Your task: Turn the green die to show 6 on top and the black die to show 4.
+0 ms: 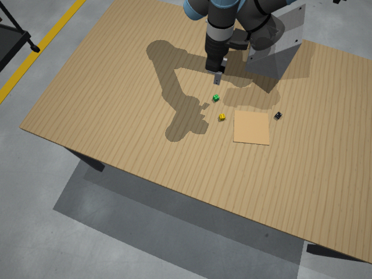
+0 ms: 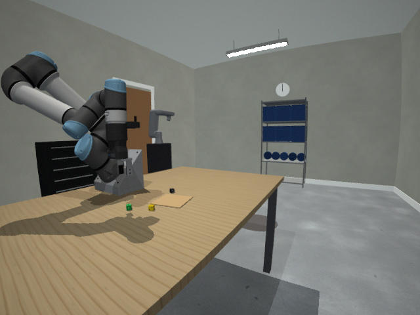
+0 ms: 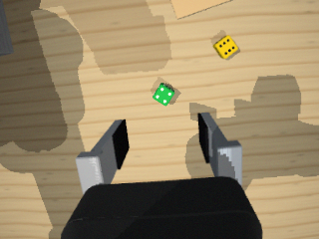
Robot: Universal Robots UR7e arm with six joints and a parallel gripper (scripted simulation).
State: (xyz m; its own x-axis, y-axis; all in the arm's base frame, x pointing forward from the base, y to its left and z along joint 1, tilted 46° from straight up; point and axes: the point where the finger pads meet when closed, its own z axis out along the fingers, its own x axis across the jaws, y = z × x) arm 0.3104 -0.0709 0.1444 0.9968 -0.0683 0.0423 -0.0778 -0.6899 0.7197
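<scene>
Right now my hand is 15 cm above the green die and 1 cm to the right of it. From my hand the other things lie so: yellow die (15 cm below, 8 cm ahead, 5 cm to the left); black die (27 cm to the left, 15 cm below, 1 cm ahead); tan mat (17 cm to the left, 16 cm below, 9 cm ahead).
</scene>
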